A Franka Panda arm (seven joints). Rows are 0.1 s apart.
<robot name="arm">
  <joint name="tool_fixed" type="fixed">
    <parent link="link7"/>
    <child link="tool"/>
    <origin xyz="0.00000 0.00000 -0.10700" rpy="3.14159 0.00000 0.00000"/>
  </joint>
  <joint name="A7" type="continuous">
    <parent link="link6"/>
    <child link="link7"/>
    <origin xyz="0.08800 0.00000 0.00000"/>
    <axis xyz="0 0 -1"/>
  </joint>
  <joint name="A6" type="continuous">
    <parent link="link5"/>
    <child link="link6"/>
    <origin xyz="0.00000 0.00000 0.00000"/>
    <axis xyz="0 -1 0"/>
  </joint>
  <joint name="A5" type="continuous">
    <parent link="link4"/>
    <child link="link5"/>
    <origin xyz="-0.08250 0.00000 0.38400"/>
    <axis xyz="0 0 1"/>
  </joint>
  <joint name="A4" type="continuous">
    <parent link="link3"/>
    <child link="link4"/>
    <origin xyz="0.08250 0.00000 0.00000"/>
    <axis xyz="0 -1 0"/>
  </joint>
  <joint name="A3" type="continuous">
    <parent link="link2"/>
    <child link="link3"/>
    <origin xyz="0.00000 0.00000 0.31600"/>
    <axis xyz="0 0 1"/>
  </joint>
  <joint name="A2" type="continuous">
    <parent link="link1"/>
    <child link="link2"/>
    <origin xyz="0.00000 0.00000 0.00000"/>
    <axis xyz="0 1 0"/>
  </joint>
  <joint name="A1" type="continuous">
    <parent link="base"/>
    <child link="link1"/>
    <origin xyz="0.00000 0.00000 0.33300"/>
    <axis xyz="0 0 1"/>
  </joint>
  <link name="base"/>
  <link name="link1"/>
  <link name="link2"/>
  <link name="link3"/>
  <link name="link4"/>
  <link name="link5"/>
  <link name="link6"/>
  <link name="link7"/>
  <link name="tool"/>
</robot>
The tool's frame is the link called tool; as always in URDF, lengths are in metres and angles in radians. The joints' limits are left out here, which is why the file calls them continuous.
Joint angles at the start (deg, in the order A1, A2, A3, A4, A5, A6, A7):
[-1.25, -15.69, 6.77, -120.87, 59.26, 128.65, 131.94]
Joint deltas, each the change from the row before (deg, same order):
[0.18, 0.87, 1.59, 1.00, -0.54, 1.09, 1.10]
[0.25, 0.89, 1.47, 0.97, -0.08, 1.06, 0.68]
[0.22, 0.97, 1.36, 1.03, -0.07, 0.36, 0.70]
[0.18, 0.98, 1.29, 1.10, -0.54, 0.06, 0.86]
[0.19, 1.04, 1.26, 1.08, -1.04, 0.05, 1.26]
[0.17, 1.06, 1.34, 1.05, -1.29, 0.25, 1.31]
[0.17, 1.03, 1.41, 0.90, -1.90, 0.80, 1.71]
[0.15, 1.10, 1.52, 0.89, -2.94, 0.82, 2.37]
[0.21, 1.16, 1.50, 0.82, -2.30, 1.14, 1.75]
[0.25, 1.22, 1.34, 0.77, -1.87, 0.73, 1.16]
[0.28, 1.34, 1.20, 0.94, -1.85, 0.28, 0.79]
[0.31, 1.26, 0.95, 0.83, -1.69, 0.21, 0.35]
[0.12, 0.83, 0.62, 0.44, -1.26, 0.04, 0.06]
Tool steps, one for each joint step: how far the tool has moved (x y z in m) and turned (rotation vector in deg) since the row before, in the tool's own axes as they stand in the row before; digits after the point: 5 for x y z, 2 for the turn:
[-0.00535, 0.00968, 0.01123, 0.12, 0.44, -0.45]
[-0.00504, 0.00957, 0.01106, -0.19, 0.15, -0.50]
[-0.00415, 0.00939, 0.01153, -0.69, 0.54, -0.35]
[-0.00397, 0.00912, 0.01108, -0.63, 0.88, -0.45]
[-0.00345, 0.00844, 0.01141, -0.39, 1.17, -0.31]
[-0.00334, 0.00849, 0.01165, -0.16, 1.18, -0.43]
[-0.00302, 0.00805, 0.01154, 0.50, 1.14, -0.43]
[-0.00261, 0.00845, 0.01231, 1.02, 1.60, -0.52]
[-0.00281, 0.00854, 0.01237, 0.77, 1.03, -0.70]
[-0.00194, 0.00799, 0.01267, 0.28, 1.10, -0.87]
[-0.00224, 0.00765, 0.01251, -0.01, 1.27, -1.17]
[-0.00189, 0.00605, 0.01125, -0.03, 1.15, -1.35]
[-0.00050, 0.00298, 0.00764, 0.05, 0.93, -1.05]

